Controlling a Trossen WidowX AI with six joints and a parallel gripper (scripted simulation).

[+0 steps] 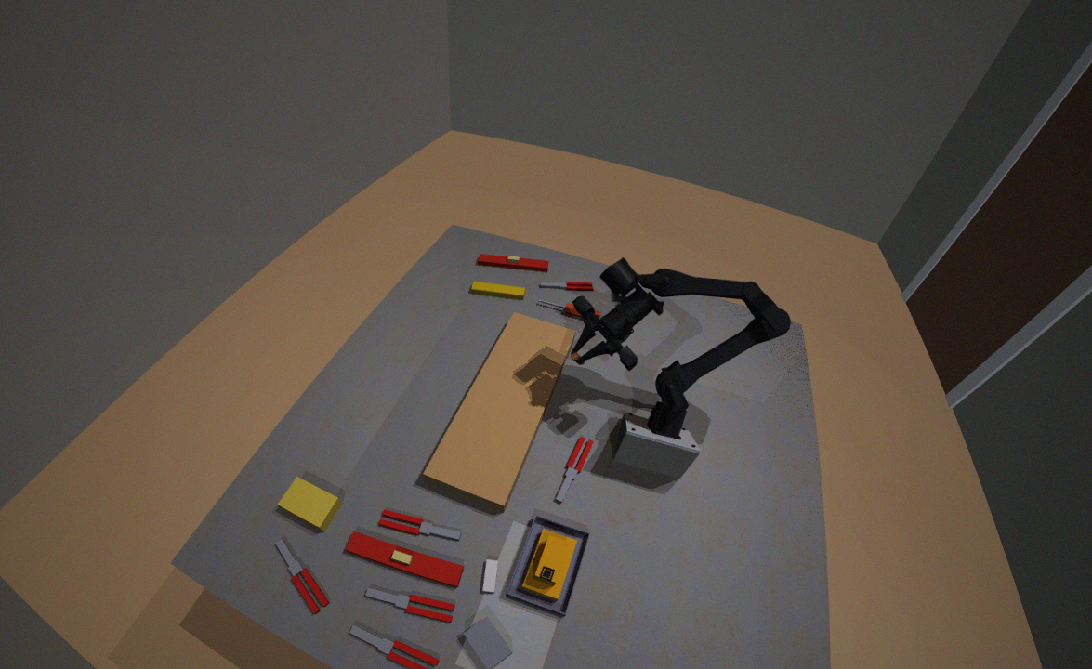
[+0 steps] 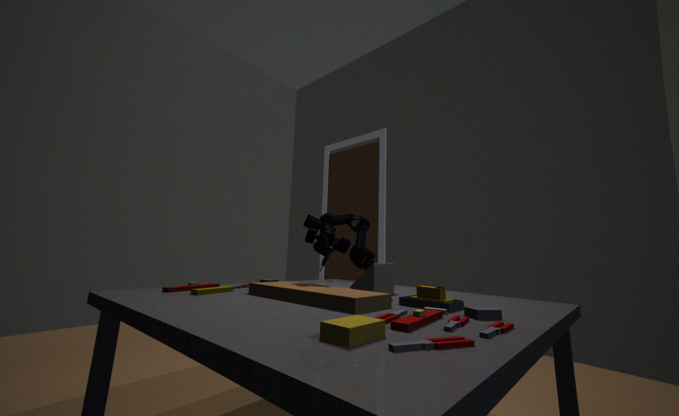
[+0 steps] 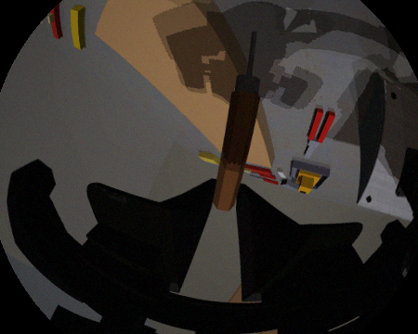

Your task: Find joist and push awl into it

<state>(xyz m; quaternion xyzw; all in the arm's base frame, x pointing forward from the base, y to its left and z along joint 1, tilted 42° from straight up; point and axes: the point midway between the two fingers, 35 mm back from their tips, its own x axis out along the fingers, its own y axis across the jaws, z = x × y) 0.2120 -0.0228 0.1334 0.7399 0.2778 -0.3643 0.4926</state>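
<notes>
My gripper tip is 5 cm above the awl, 4 cm to the left of it and 2 cm past it. Round my gripper tip: grey tray (39 cm to the left, 16 cm below, 3 cm behind); yellow stud finder (41 cm to the left, 12 cm below, 3 cm behind); yellow bar (35 cm to the right, 26 cm ahead, 16 cm below).
</notes>
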